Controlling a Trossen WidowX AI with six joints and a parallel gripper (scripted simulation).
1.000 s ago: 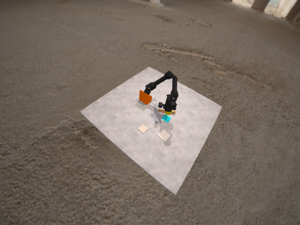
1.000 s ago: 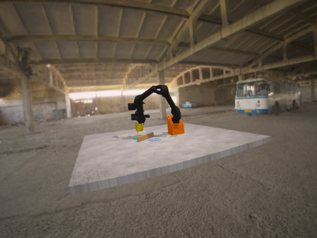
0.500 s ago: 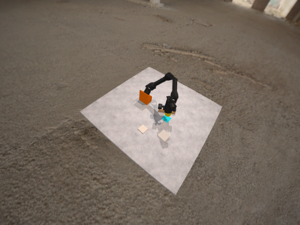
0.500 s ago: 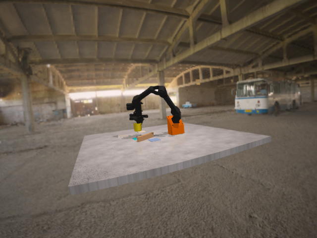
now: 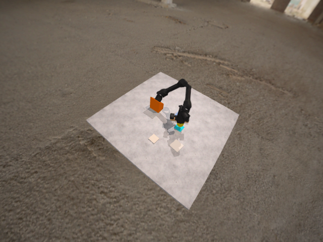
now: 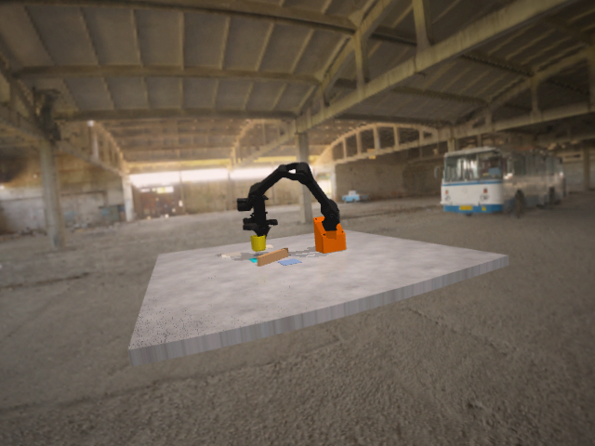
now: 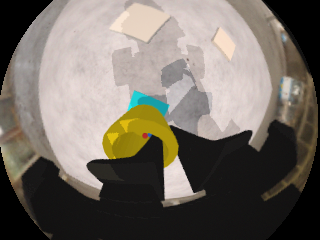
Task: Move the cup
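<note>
The bright cyan pad lies 90 mm below my gripper tip, 30 mm ahead of it and 20 mm to the left of it. From my gripper tip the other things lie so: yellow cup: 20 mm to the left, 20 mm ahead; pale blue pad: 160 mm to the left, 90 mm below, 80 mm behind; wooden bar: 90 mm to the left, 70 mm below, 30 mm behind.
</note>
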